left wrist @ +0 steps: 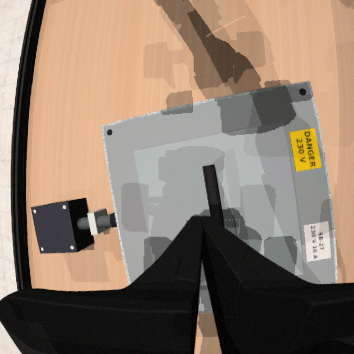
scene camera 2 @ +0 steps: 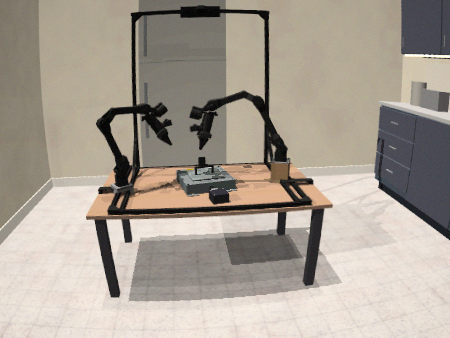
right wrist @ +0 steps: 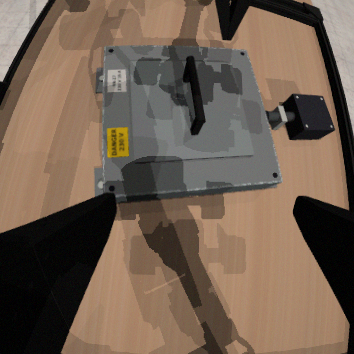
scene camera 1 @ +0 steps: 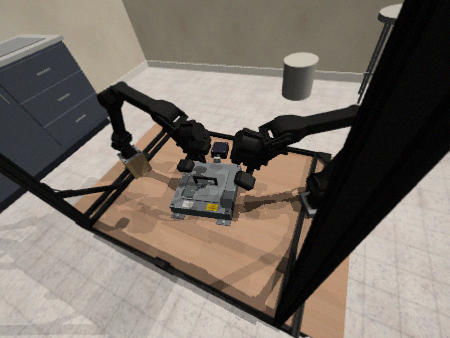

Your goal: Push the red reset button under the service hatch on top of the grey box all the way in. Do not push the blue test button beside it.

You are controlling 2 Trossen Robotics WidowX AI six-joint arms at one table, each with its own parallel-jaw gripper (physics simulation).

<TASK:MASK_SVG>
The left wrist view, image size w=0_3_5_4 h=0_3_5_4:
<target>my left gripper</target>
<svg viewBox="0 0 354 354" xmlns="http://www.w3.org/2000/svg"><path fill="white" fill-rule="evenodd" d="M354 282L317 284L303 280L257 252L209 215L192 215L163 253L129 285L120 289L68 291L45 288L16 290L0 299L0 322L21 354L194 354L202 260L221 354L354 354Z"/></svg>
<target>service hatch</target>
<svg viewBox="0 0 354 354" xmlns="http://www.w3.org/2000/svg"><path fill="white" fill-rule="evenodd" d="M201 260L200 285L207 285ZM282 122L133 150L153 262L163 253L192 215L209 215L269 260L294 275L303 274L296 201Z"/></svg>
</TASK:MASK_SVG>
